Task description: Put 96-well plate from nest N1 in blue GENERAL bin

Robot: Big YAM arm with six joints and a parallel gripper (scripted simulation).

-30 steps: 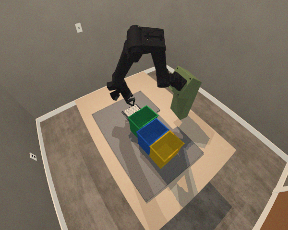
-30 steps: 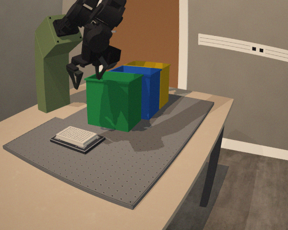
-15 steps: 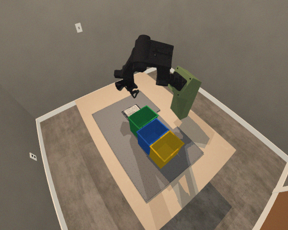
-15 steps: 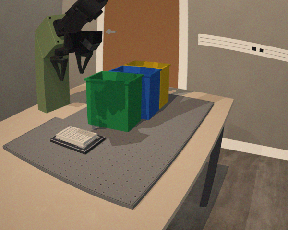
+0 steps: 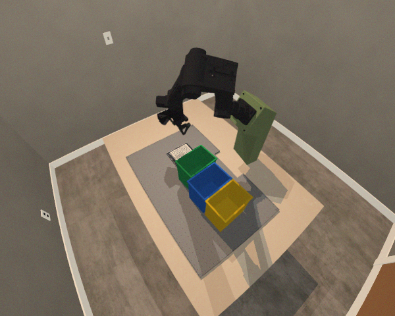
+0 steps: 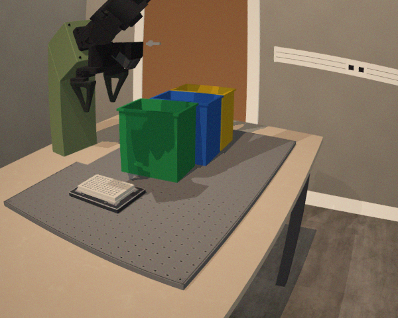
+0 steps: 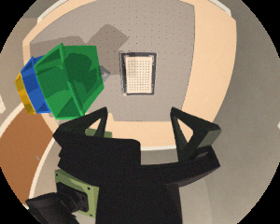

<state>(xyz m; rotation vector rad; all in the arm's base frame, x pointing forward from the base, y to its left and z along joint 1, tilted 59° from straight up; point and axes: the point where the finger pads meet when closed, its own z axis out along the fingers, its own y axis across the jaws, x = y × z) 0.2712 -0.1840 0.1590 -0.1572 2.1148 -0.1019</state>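
The white 96-well plate is 21 cm below my hand. From my hand the other things lie so: black plate nest: 22 cm below; then blue bin: 34 cm to the left, 14 cm below; then green bin: 21 cm to the left, 14 cm below.
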